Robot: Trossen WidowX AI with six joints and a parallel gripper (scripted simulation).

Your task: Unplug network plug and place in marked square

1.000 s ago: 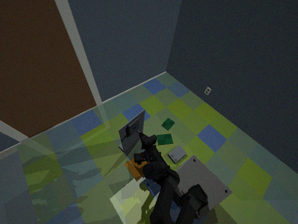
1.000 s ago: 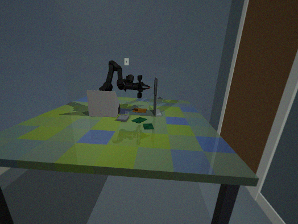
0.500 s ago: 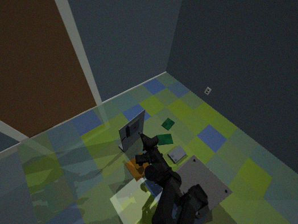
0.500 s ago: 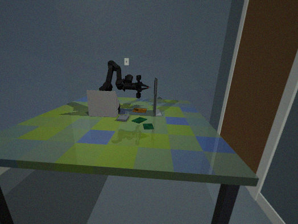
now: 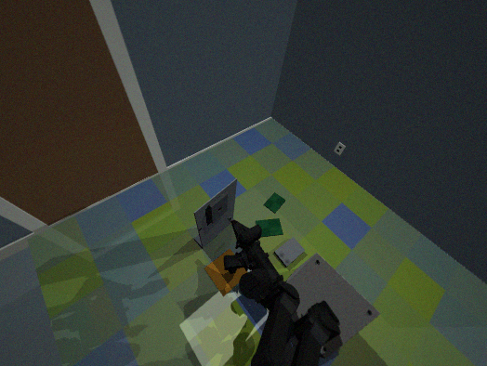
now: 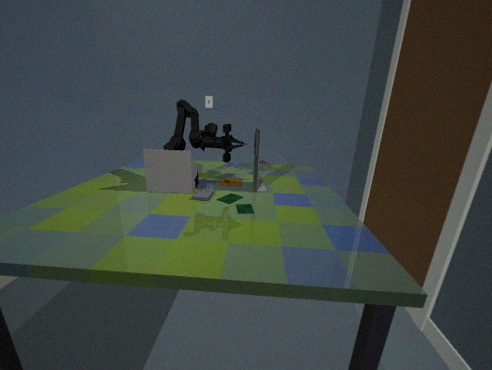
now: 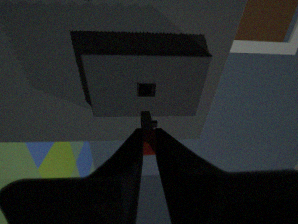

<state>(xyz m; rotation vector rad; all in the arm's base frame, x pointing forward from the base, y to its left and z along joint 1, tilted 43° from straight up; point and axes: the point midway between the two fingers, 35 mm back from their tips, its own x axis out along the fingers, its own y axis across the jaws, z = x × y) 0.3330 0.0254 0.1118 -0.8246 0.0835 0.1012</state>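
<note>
My gripper tip is now 22 cm above the orange patch, 7 cm past it and 6 cm to the right of it. Round my gripper tip: grey upright panel (9 cm below, 8 cm ahead, 2 cm to the left); red plug (right at my gripper tip); grey plate (22 cm below, 18 cm to the right, 15 cm behind).
</note>
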